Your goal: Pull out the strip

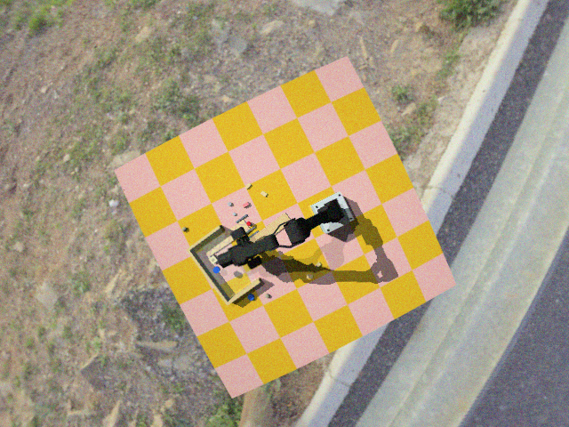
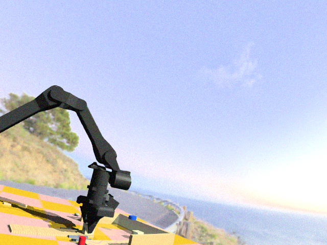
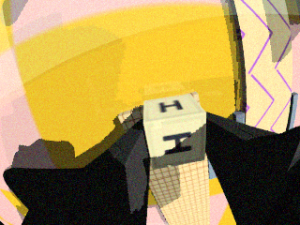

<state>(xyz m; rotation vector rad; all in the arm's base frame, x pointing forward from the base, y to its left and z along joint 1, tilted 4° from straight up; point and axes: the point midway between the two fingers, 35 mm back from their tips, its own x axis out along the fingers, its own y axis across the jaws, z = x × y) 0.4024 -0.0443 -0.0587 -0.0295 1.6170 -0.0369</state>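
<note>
Right now the tan gridded strip is 11 cm behind my gripper tip, 1 cm to the right of it and 1 cm below it. Also, from my gripper tip: pink block 8 cm behind, 17 cm to the right, 1 cm below; then red cylinder 5 cm behind, 9 cm to the right.
</note>
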